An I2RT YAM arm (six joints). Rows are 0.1 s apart.
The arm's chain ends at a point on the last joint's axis. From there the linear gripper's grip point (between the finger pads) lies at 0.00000 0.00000 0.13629 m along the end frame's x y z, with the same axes.
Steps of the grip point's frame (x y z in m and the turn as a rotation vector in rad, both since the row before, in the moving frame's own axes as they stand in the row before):
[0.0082 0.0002 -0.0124 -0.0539 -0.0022 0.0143]
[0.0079 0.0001 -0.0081 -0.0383 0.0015 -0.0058]
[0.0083 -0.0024 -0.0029 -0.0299 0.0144 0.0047]
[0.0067 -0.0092 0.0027 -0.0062 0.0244 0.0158]
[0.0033 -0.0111 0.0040 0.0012 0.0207 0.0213]
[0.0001 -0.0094 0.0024 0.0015 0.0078 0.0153]
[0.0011 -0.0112 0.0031 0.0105 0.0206 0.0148]
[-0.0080 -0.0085 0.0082 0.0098 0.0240 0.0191]
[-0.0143 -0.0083 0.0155 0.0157 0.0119 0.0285]
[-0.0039 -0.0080 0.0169 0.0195 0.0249 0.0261]
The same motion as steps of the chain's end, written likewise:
[0.0086 -0.0071 -0.0122 -0.0539 -0.0022 0.0143]
[0.0077 -0.0051 -0.0080 -0.0383 0.0015 -0.0058]
[0.0063 -0.0065 -0.0028 -0.0299 0.0144 0.0047]
[0.0034 -0.0101 0.0027 -0.0062 0.0244 0.0158]
[0.0005 -0.0110 0.0040 0.0012 0.0207 0.0213]
[-0.0010 -0.0092 0.0024 0.0015 0.0078 0.0153]
[-0.0017 -0.0098 0.0031 0.0105 0.0206 0.0148]
[-0.0113 -0.0072 0.0082 0.0098 0.0240 0.0191]
[-0.0160 -0.0062 0.0155 0.0157 0.0119 0.0285]
[-0.0073 -0.0054 0.0170 0.0195 0.0249 0.0261]

